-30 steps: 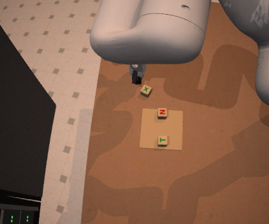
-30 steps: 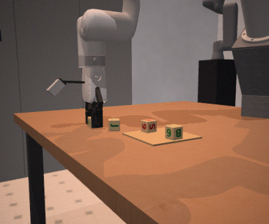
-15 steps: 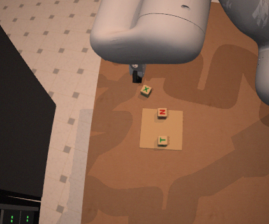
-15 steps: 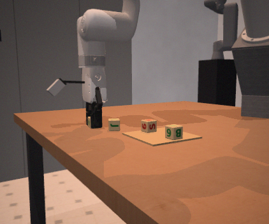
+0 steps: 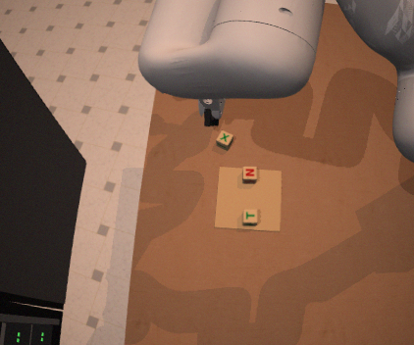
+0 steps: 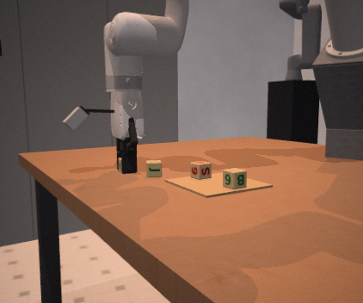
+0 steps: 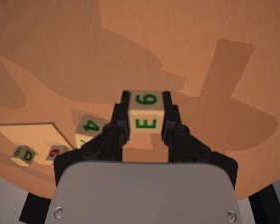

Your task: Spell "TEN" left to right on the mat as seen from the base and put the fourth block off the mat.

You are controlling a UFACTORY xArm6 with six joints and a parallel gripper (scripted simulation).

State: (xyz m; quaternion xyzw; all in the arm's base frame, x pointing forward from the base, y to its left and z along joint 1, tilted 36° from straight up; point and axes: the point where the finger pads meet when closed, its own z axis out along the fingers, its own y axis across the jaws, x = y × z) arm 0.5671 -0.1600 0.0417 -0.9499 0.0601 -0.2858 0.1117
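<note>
The tan mat lies 100 mm behind my hand, 190 mm to the left of it and 20 mm below it. Round my hand: X block: 30 mm behind, 70 mm to the left, 10 mm below; then E block: 10 mm below; then T block: 110 mm behind, 240 mm to the left.
</note>
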